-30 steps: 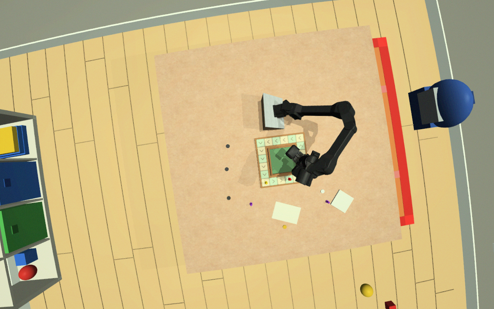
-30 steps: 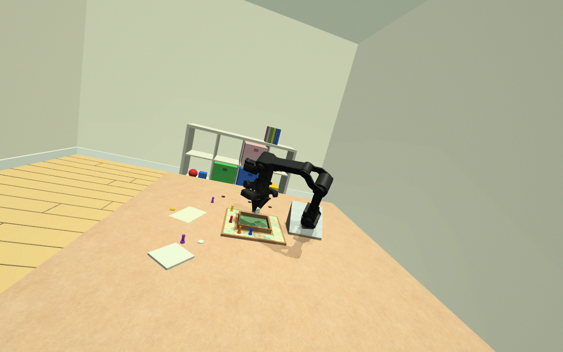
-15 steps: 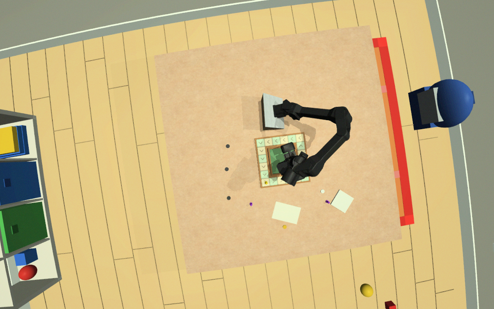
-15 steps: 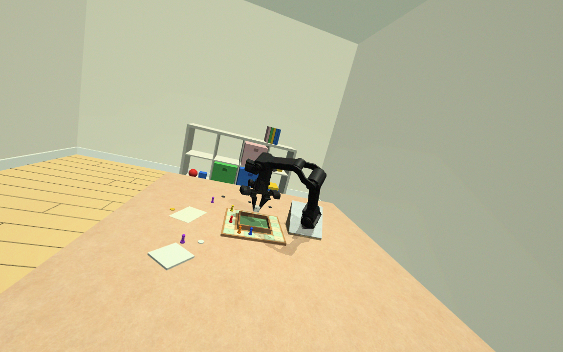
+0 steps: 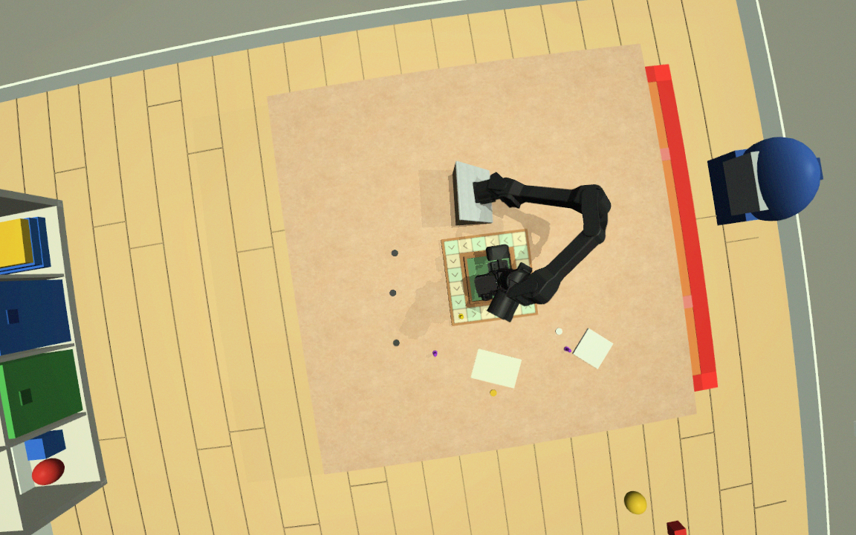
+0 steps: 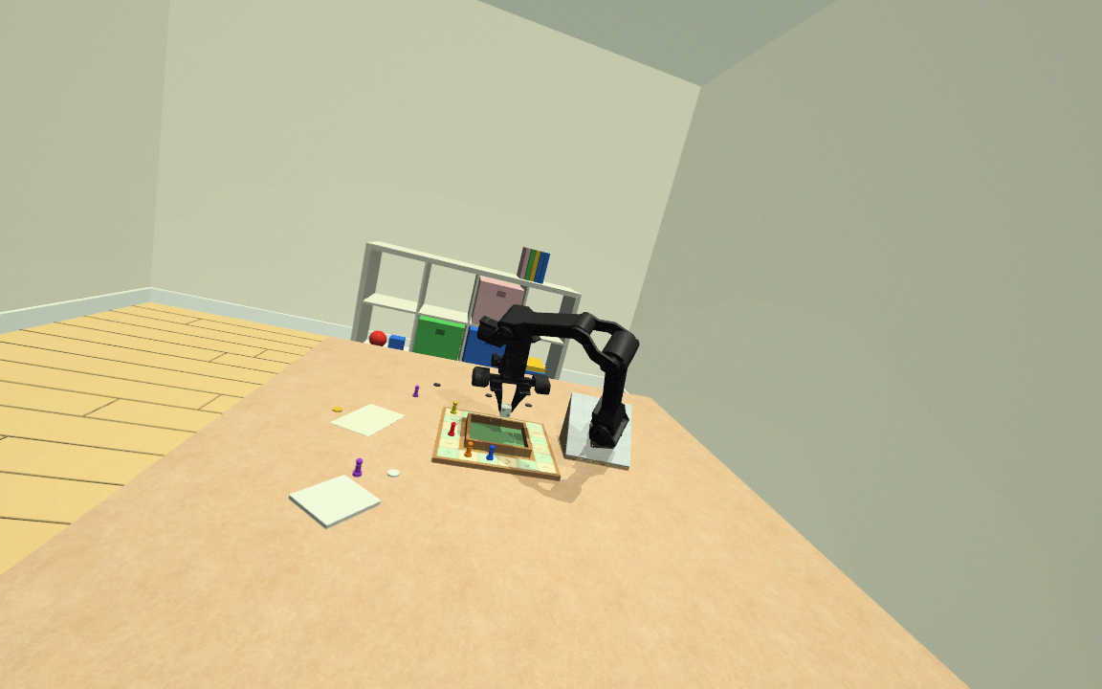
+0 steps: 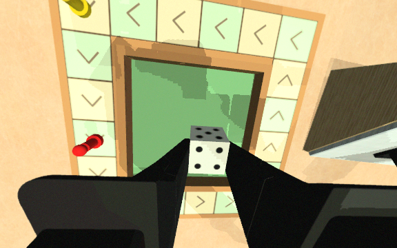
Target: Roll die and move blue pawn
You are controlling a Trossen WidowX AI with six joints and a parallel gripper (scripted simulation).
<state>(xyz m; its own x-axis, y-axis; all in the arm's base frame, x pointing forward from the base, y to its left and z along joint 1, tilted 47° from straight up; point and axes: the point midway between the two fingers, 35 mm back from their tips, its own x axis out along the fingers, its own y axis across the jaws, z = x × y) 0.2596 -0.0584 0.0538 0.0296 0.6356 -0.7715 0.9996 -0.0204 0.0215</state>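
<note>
My gripper tip is now 12 cm to the right of the blue pawn, 6 cm above it and 3 cm short of it. From my gripper tip the other things lie so: white die (right at my gripper tip); then green tray (8 cm below, 1 cm to the left, 1 cm ahead); then red pawn (12 cm ahead, 6 cm below, 3 cm to the left).
</note>
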